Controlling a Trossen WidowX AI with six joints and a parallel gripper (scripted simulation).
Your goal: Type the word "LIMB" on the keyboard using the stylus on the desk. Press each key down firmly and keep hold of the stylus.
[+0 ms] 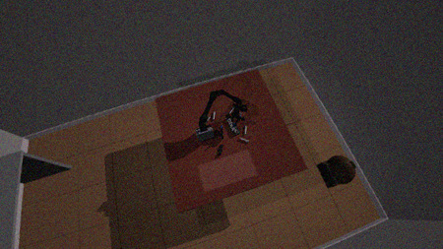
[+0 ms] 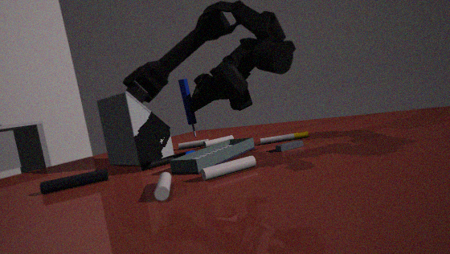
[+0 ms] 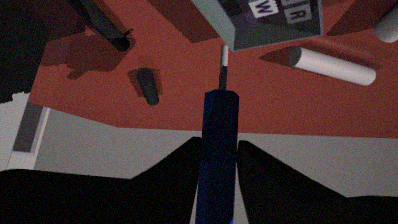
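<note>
The L key is 1 cm ahead of my gripper tip, 1 cm to the left of it and 10 cm below it. Round my gripper tip: dark blue-capped pen 12 cm behind, 5 cm to the left, 11 cm below; then blue stylus 1 cm below; then M key 1 cm ahead, 1 cm to the right, 10 cm below.
</note>
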